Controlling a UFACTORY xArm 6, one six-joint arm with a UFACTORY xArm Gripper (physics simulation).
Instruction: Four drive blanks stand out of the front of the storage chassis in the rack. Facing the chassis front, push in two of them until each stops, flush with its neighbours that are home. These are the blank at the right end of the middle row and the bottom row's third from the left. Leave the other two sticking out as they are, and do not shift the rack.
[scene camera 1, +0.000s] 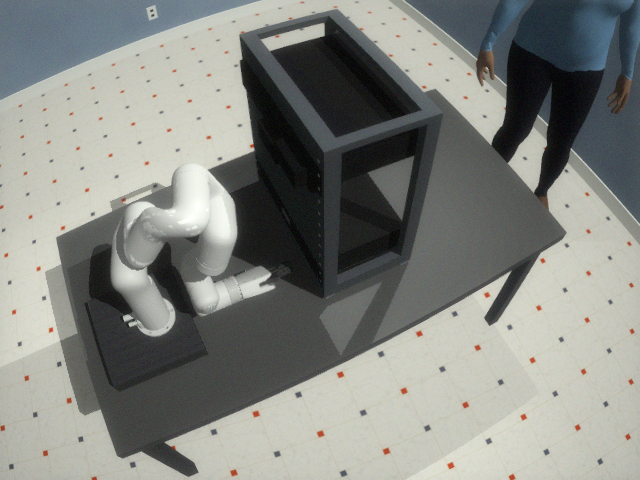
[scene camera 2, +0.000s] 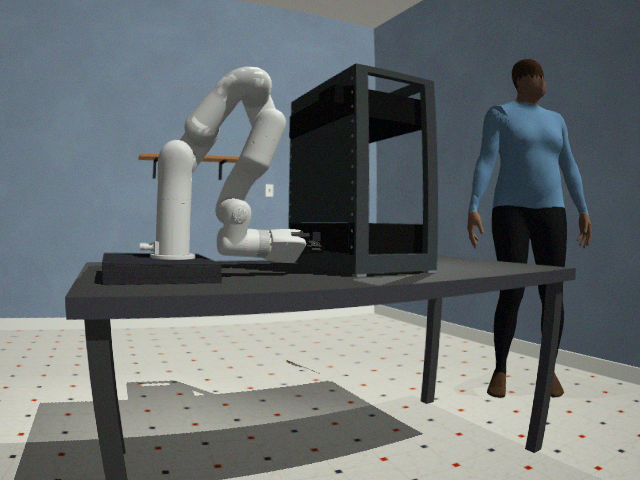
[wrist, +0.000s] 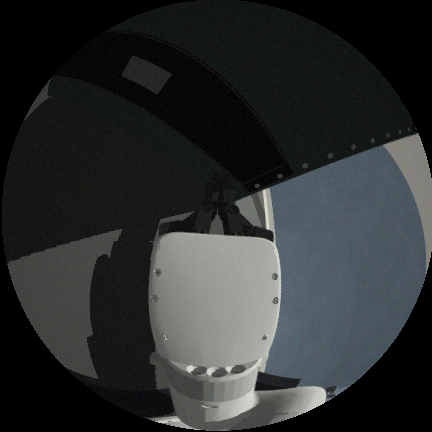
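The rack stands upright on the table. The black storage chassis sits high in it. Dark drive blanks stick out of its front in the first scene view; their rows and positions are too dark to tell apart. The chassis front is not readable in the wrist view. My gripper is shut and empty. It is low in front of the rack, well below the chassis, near the right-hand post as one faces the front. Whether its fingertips touch anything is unclear.
A black bottom unit with a grey label sits low in the rack, behind the fingertips. A large dark panel fills the front above it. The table bears the rack and the arm's black base block. A person stands beyond the table.
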